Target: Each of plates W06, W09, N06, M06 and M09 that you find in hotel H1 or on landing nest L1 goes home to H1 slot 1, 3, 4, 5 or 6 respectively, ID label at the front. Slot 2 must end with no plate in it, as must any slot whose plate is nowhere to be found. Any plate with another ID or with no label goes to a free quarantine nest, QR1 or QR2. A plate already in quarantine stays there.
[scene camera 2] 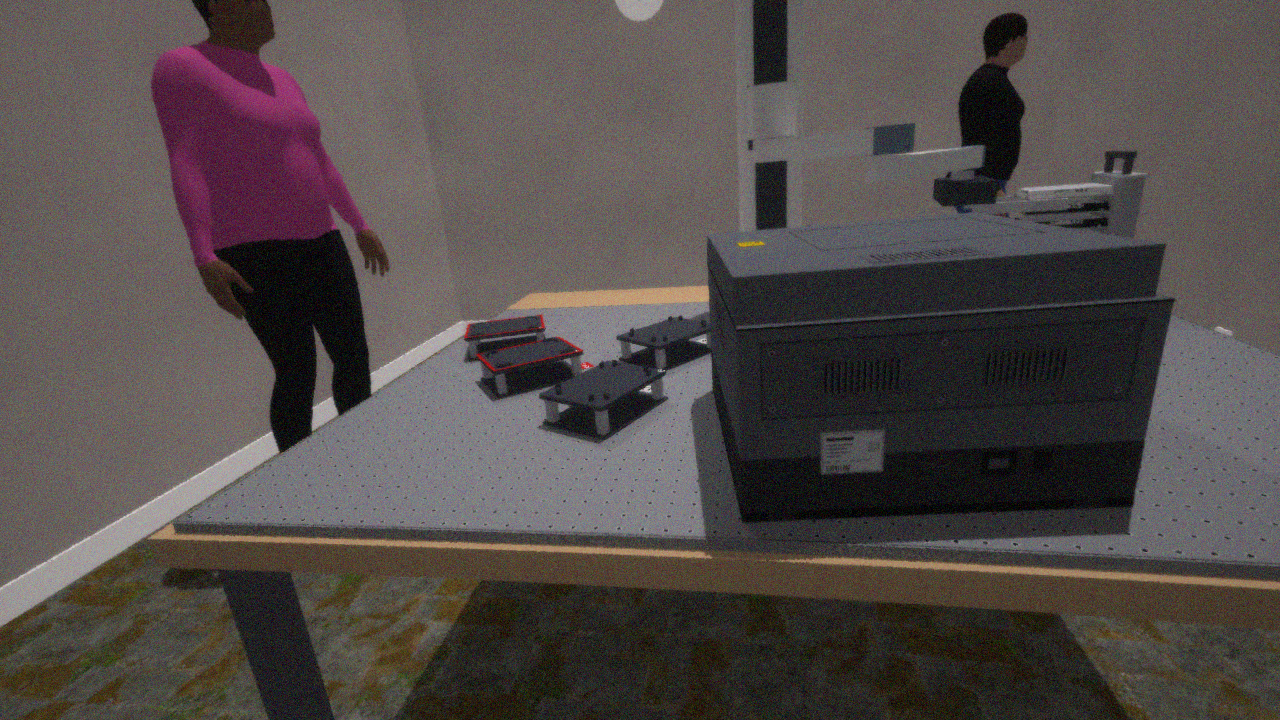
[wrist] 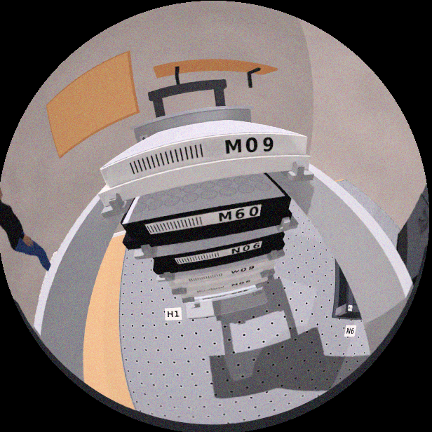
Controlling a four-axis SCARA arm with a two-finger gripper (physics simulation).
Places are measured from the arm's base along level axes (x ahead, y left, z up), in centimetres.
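Pixels of known places: gripper, fingertip midpoint: (scene camera 2: pixel 1058 201).
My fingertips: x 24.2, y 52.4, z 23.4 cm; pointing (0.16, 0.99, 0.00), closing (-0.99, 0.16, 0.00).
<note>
For each thing: its top centre in the pictures, then the offset to it from my fingertips.
- White plate M09, middle of its top: (scene camera 2: pixel 1063 187) dx +0.3, dy +0.3, dz +2.6 cm
- large dark instrument, middle of its top: (scene camera 2: pixel 877 237) dx +55.2, dy -42.2, dz +3.4 cm
Hotel H1 (scene camera 2: pixel 1126 204) (wrist: pixel 192 118) stands at the right in the scene view and holds a stack in the wrist view. White plate M09 (scene camera 2: pixel 1065 190) (wrist: pixel 200 165) is on top, with black plate M60 (wrist: pixel 205 222) below it. Under these are black plate N06 (wrist: pixel 217 254), pale W09 (wrist: pixel 220 274) and pale M06 (wrist: pixel 225 287). A clear plate lower down has no readable label. My gripper (wrist: pixel 196 160) (scene camera 2: pixel 1054 205) reaches under M09 and is shut on plate M60, at its sides. Its fingertips are hidden. All readable labels face the camera.
A large dark instrument (scene camera 2: pixel 939 353) blocks part of the scene view. Two red-edged raised nests (scene camera 2: pixel 505 328) (scene camera 2: pixel 529 354) and two dark raised nests (scene camera 2: pixel 604 385) (scene camera 2: pixel 666 331) stand left of it. An N6 tag (wrist: pixel 350 330) lies on the table in the wrist view.
</note>
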